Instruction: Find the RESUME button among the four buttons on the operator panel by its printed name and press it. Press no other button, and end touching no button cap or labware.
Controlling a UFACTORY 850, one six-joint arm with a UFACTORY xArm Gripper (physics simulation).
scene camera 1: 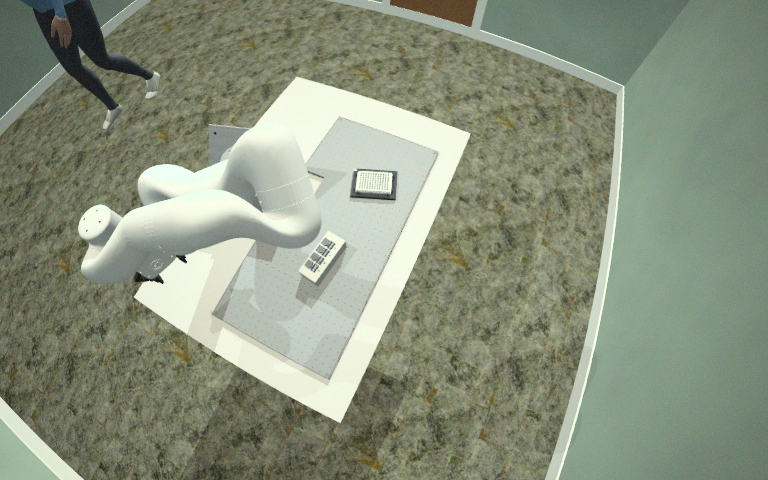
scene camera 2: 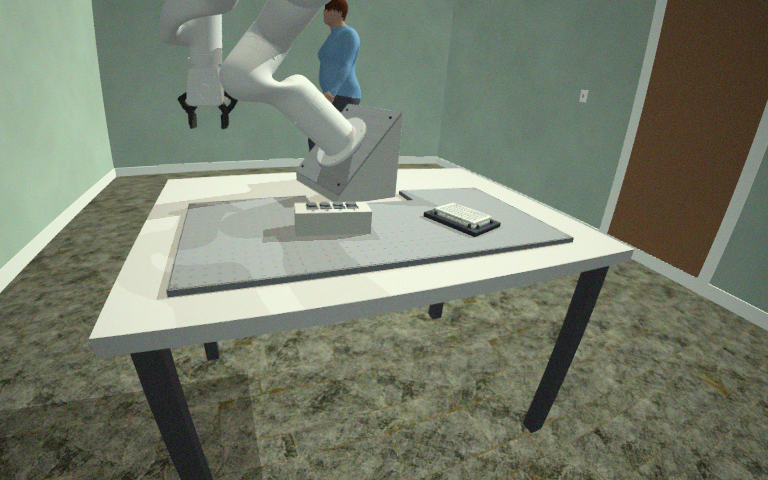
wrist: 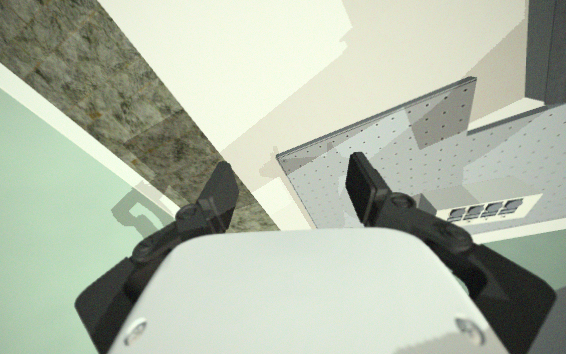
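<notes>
The operator panel (scene camera 1: 316,274) (scene camera 2: 333,223) (wrist: 533,204) is a cream box with four dark grey button caps in a row along its top. It stands on the grey perforated board. The printed names are too small to read, so I cannot tell which cap is RESUME. My gripper (scene camera 1: 165,268) (scene camera 2: 208,125) (wrist: 290,173) is open and empty. It hangs high above the table's far left part in the scene camera 2 view, well apart from the panel. In the wrist view the panel shows at the right, partly behind the right finger's linkage.
A white well plate (scene camera 1: 373,182) (scene camera 2: 463,213) sits in a dark holder on the perforated board (scene camera 1: 362,300) (scene camera 2: 237,266) (wrist: 320,185). The arm's grey wedge base (scene camera 2: 373,164) stands behind the panel. A person (scene camera 1: 84,50) (scene camera 2: 339,56) stands on the floor beyond the table.
</notes>
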